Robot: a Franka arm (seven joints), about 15 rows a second.
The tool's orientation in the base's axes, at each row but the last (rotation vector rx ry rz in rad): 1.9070, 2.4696, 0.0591; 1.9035, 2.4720, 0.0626; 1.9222, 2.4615, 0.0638; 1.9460, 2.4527, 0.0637
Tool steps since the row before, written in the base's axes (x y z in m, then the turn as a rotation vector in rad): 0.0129, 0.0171, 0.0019, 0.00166, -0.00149, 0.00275; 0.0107, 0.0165, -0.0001, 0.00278, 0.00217, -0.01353; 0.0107, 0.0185, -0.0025, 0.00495, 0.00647, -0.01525; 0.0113, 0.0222, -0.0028, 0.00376, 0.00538, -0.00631
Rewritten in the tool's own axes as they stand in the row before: 0.0133, 0.0169, -0.0011, -0.00184, 0.00135, -0.00271; 0.0132, 0.0145, 0.0009, 0.00128, 0.00264, 0.01367; 0.0153, 0.0147, 0.0033, 0.00491, 0.00571, 0.01557; 0.0190, 0.0159, 0.0037, 0.00427, 0.00464, 0.00657
